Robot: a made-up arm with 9 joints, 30 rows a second.
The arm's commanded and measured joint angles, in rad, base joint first. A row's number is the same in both.
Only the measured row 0 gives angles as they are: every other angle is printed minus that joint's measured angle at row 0.
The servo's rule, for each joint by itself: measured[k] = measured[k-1] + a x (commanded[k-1-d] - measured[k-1]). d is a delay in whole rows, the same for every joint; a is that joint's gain. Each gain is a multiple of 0.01, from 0.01 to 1. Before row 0 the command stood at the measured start. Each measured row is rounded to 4 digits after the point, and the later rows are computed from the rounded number. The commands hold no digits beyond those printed.
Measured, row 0:
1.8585 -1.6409 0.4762 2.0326 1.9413 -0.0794 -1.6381 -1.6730 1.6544
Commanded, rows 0 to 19:
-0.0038 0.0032 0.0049 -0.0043 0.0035 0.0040 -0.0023 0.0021 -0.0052
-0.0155 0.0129 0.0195 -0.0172 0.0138 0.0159 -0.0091 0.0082 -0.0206
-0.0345 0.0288 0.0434 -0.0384 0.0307 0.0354 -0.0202 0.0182 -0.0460
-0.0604 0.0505 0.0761 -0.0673 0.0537 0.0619 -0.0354 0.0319 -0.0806
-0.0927 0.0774 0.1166 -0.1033 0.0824 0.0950 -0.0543 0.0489 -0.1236
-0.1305 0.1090 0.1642 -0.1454 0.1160 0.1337 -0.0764 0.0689 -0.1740
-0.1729 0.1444 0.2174 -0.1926 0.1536 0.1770 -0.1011 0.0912 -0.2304
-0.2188 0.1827 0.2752 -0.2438 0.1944 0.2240 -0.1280 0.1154 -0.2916
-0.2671 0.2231 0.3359 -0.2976 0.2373 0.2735 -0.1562 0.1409 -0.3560
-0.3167 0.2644 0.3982 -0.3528 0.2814 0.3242 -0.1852 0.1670 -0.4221
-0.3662 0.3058 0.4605 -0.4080 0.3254 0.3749 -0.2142 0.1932 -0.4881
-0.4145 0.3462 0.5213 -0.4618 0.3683 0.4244 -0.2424 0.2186 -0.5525
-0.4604 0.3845 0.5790 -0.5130 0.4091 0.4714 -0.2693 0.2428 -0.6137
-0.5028 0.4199 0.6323 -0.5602 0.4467 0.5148 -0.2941 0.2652 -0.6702
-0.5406 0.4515 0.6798 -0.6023 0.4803 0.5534 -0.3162 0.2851 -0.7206
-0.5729 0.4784 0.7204 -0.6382 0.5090 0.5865 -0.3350 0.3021 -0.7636
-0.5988 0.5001 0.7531 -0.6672 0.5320 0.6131 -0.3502 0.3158 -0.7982
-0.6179 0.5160 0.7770 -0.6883 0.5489 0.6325 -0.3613 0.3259 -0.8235
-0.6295 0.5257 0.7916 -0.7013 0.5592 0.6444 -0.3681 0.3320 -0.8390
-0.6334 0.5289 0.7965 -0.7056 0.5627 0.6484 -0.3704 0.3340 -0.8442
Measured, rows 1 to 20:
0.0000 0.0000 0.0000 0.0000 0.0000 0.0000 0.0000 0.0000 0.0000
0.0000 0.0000 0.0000 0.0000 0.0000 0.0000 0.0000 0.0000 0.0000
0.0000 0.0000 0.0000 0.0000 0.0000 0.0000 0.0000 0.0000 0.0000
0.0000 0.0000 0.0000 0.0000 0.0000 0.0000 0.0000 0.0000 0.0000
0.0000 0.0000 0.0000 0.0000 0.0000 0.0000 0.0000 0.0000 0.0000
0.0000 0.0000 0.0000 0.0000 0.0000 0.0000 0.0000 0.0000 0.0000
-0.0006 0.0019 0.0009 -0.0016 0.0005 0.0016 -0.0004 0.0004 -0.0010
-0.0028 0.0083 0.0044 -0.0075 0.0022 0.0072 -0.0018 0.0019 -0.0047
-0.0076 0.0202 0.0118 -0.0192 0.0059 0.0182 -0.0047 0.0050 -0.0125
-0.0155 0.0378 0.0240 -0.0375 0.0121 0.0352 -0.0096 0.0101 -0.0254
-0.0271 0.0608 0.0416 -0.0625 0.0212 0.0585 -0.0168 0.0175 -0.0441
-0.0426 0.0888 0.0649 -0.0940 0.0335 0.0878 -0.0263 0.0273 -0.0688
-0.0621 0.1210 0.0939 -0.1315 0.0491 0.1226 -0.0383 0.0394 -0.0995
-0.0856 0.1568 0.1283 -0.1742 0.0680 0.1621 -0.0527 0.0538 -0.1360
-0.1128 0.1953 0.1677 -0.2211 0.0900 0.2055 -0.0693 0.0703 -0.1778
-0.1434 0.2354 0.2115 -0.2711 0.1149 0.2518 -0.0878 0.0887 -0.2242
-0.1768 0.2762 0.2588 -0.3231 0.1423 0.2998 -0.1080 0.1086 -0.2743
-0.2125 0.3168 0.3087 -0.3758 0.1717 0.3484 -0.1295 0.1295 -0.3272
-0.2497 0.3561 0.3601 -0.4279 0.2026 0.3964 -0.1519 0.1510 -0.3816
-0.2877 0.3931 0.4118 -0.4782 0.2343 0.4426 -0.1747 0.1727 -0.4364
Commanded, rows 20 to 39:
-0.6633 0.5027 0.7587 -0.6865 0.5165 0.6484 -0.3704 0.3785 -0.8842
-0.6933 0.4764 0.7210 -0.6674 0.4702 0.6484 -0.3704 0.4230 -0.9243
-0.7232 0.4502 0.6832 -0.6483 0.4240 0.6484 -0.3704 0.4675 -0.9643
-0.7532 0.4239 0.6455 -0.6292 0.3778 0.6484 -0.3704 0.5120 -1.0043
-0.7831 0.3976 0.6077 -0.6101 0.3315 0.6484 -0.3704 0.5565 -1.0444
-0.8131 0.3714 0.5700 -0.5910 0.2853 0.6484 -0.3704 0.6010 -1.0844
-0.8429 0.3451 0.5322 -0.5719 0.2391 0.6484 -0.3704 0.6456 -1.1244
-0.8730 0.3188 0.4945 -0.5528 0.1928 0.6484 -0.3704 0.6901 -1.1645
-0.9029 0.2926 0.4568 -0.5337 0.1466 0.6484 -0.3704 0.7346 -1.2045
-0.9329 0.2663 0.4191 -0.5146 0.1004 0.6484 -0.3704 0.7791 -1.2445
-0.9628 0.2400 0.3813 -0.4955 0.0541 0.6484 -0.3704 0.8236 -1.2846
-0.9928 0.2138 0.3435 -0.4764 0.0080 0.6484 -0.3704 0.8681 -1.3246
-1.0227 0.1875 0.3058 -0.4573 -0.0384 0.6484 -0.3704 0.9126 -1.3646
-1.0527 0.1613 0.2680 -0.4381 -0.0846 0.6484 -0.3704 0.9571 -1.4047
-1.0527 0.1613 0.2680 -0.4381 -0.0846 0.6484 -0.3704 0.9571 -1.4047
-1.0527 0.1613 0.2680 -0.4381 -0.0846 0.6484 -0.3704 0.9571 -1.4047
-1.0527 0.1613 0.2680 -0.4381 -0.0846 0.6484 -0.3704 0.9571 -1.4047
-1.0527 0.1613 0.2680 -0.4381 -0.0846 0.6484 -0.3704 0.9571 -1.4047
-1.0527 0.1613 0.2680 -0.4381 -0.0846 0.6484 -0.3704 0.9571 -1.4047
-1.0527 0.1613 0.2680 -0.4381 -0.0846 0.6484 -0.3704 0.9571 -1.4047
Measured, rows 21 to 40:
-0.3256 0.4270 0.4627 -0.5254 0.2663 0.4858 -0.1973 0.1941 -0.4904
-0.3627 0.4568 0.5117 -0.5683 0.2979 0.5251 -0.2193 0.2146 -0.5423
-0.3981 0.4819 0.5576 -0.6059 0.3283 0.5594 -0.2402 0.2338 -0.5909
-0.4311 0.5017 0.5993 -0.6372 0.3570 0.5879 -0.2596 0.2513 -0.6351
-0.4609 0.5156 0.6358 -0.6616 0.3833 0.6099 -0.2770 0.2666 -0.6738
-0.4868 0.5233 0.6663 -0.6783 0.4066 0.6249 -0.2919 0.2794 -0.7062
-0.5133 0.5114 0.6839 -0.6814 0.4209 0.6341 -0.3045 0.2982 -0.7400
-0.5403 0.4911 0.6909 -0.6761 0.4273 0.6397 -0.3150 0.3219 -0.7750
-0.5677 0.4674 0.6894 -0.6655 0.4269 0.6431 -0.3239 0.3496 -0.8110
-0.5955 0.4422 0.6811 -0.6517 0.4205 0.6452 -0.3313 0.3805 -0.8477
-0.6236 0.4163 0.6672 -0.6359 0.4089 0.6464 -0.3376 0.4139 -0.8851
-0.6520 0.3903 0.6487 -0.6188 0.3928 0.6472 -0.3428 0.4494 -0.9230
-0.6806 0.3641 0.6266 -0.6010 0.3728 0.6477 -0.3472 0.4867 -0.9613
-0.7095 0.3378 0.6015 -0.5827 0.3494 0.6480 -0.3509 0.5253 -0.9999
-0.7385 0.3116 0.5740 -0.5641 0.3230 0.6482 -0.3540 0.5651 -1.0388
-0.7677 0.2853 0.5446 -0.5453 0.2941 0.6483 -0.3566 0.6058 -1.0779
-0.7970 0.2590 0.5136 -0.5264 0.2629 0.6483 -0.3588 0.6472 -1.1172
-0.8264 0.2328 0.4813 -0.5074 0.2298 0.6483 -0.3607 0.6892 -1.1566
-0.8558 0.2065 0.4480 -0.4884 0.1949 0.6483 -0.3623 0.7316 -1.1961
-0.8853 0.1803 0.4138 -0.4693 0.1586 0.6483 -0.3636 0.7744 -1.2357

